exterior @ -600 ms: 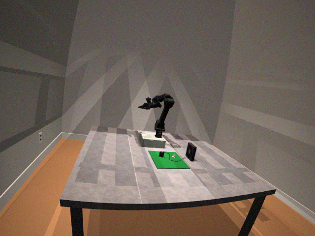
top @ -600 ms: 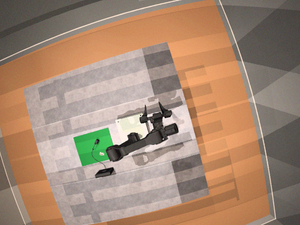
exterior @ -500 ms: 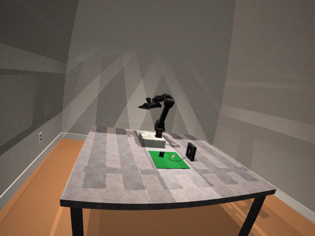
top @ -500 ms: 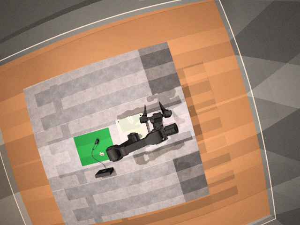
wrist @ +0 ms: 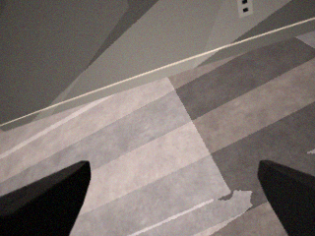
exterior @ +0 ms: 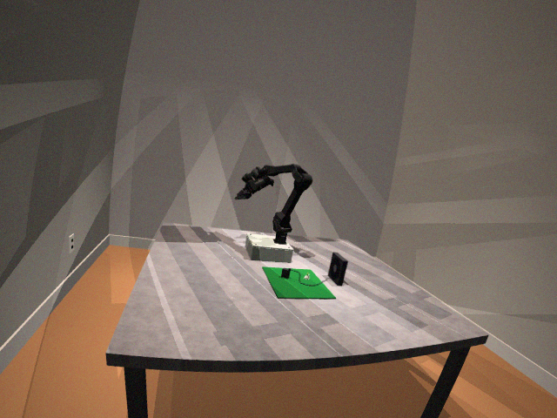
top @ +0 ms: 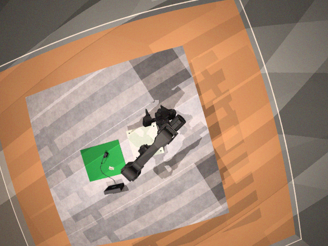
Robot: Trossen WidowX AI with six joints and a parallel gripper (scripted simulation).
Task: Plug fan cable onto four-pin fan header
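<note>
My gripper tip is 39 cm short of the black plug, 26 cm to the right of it and 24 cm above it. From my gripper tip the other things lie so: board 42 cm ahead, 31 cm to the left, 28 cm below; then white four-pin header 37 cm ahead, 36 cm to the left, 27 cm below; then fan 50 cm to the left, 36 cm ahead, 21 cm below.
</note>
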